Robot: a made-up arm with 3 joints.
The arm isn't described. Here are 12 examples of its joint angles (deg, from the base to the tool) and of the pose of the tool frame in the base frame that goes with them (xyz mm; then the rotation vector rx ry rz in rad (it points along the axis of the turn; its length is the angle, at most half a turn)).
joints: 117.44 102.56 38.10
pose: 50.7 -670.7 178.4 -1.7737 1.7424 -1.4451
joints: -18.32 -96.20 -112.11
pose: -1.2 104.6 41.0 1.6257 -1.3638 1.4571
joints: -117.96 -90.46 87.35
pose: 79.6 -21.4 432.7 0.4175 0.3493 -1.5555
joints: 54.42 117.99 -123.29
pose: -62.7 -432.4 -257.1 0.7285 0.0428 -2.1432
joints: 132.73 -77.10 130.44
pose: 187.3 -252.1 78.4 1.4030 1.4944 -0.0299
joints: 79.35 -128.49 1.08
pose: -185.9 -193.0 -130.0 -0.7331 -1.8256 1.4855
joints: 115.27 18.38 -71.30
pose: 309.1 -364.6 196.3 -0.7607 -0.0188 -0.3282
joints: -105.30 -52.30 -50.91
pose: 110.3 64.1 293.0 2.4753 -1.1047 -0.5676
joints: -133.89 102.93 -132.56
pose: -19.0 381.6 603.9 -1.1344 -1.9545 -0.0227
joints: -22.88 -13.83 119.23
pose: 304.2 362.1 -122.7 -1.6726 -0.0884 -0.2575
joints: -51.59 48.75 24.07
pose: 268.9 549.4 31.9 0.4508 0.6782 0.5266
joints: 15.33 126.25 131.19
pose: -165.1 70.5 -410.7 -1.2576 1.3759 2.1960
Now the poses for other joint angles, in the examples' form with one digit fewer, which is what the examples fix.
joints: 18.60 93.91 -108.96
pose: 62 -128 -463 1.181 0.787 -1.599
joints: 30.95 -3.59 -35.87
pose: 285 19 -143 0.086 -0.052 0.035
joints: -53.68 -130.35 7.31
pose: -185 336 184 0.421 -1.991 -1.173
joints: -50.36 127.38 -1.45
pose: -13 622 -89 0.490 2.066 0.939
